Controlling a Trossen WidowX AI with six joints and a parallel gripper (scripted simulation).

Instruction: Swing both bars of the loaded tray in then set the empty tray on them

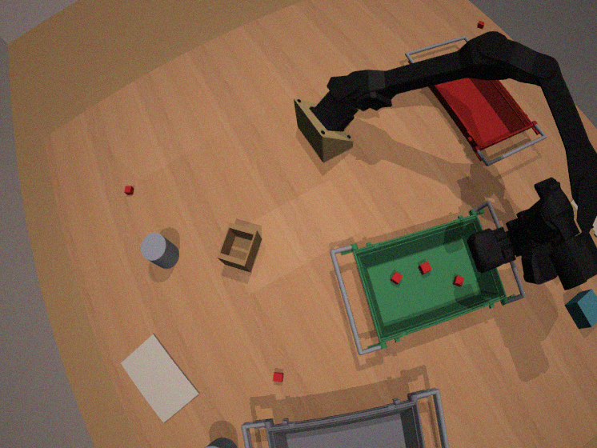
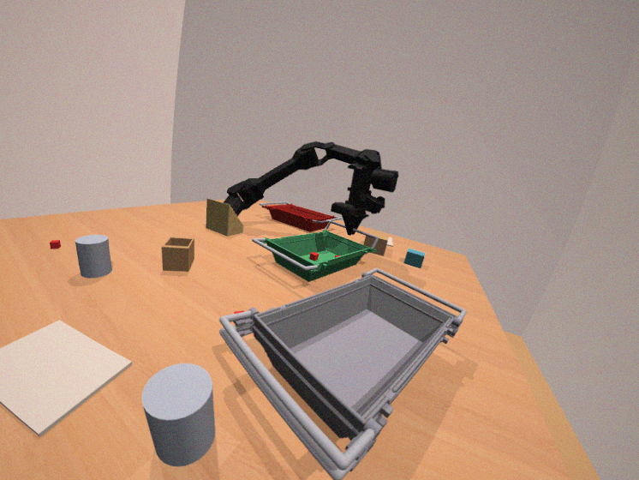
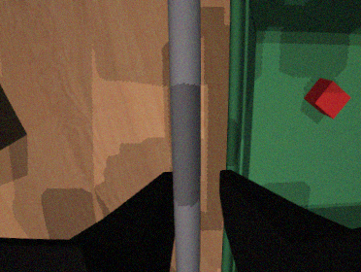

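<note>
The red tray lies 290 mm behind my gripper tip, 230 mm to the left of it and 30 mm below it. From my gripper tip the other things lie so: box: 390 mm to the right, 300 mm behind, 60 mm below; tan block: 160 mm to the left, 70 mm ahead, 40 mm below; teal cube: 220 mm ahead, 110 mm to the left, 50 mm below.
</note>
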